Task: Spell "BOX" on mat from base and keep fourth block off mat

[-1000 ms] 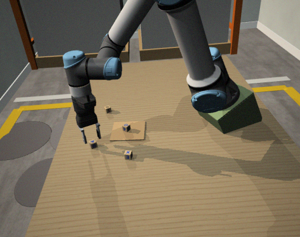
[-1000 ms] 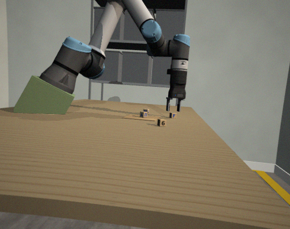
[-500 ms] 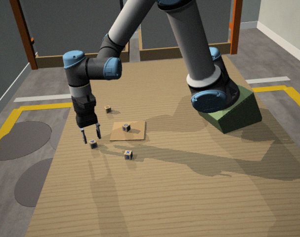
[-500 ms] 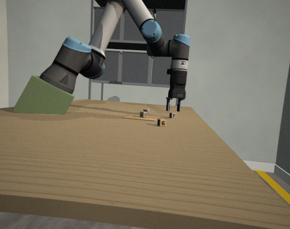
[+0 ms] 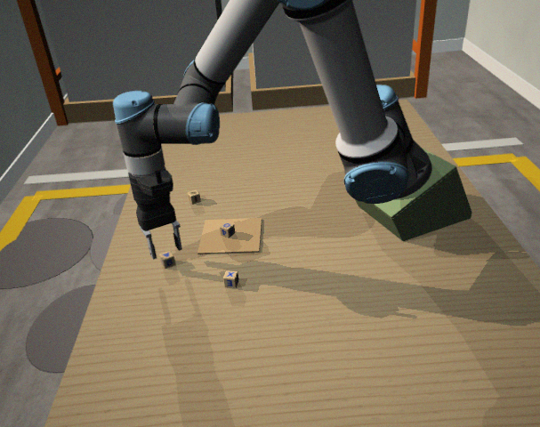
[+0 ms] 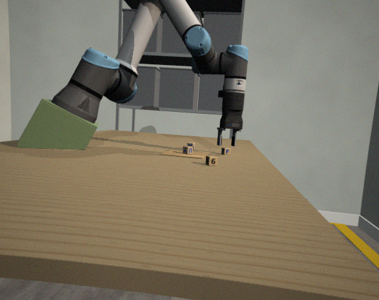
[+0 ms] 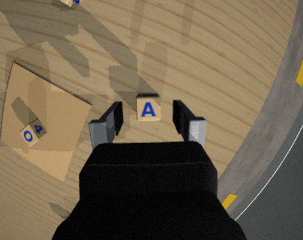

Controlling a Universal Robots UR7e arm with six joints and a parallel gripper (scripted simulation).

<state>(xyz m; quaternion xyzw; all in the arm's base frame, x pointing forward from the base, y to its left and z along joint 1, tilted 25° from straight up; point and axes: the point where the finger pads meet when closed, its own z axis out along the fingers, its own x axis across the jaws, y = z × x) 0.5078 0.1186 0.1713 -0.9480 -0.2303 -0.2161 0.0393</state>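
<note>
My hand is 4 cm above the B block. The rest, counted from my hand: X block: 15 cm behind, 8 cm to the left, 4 cm below; O block: 12 cm behind, 10 cm to the right, 3 cm below; mat: 13 cm behind, 10 cm to the right, 5 cm below.
</note>
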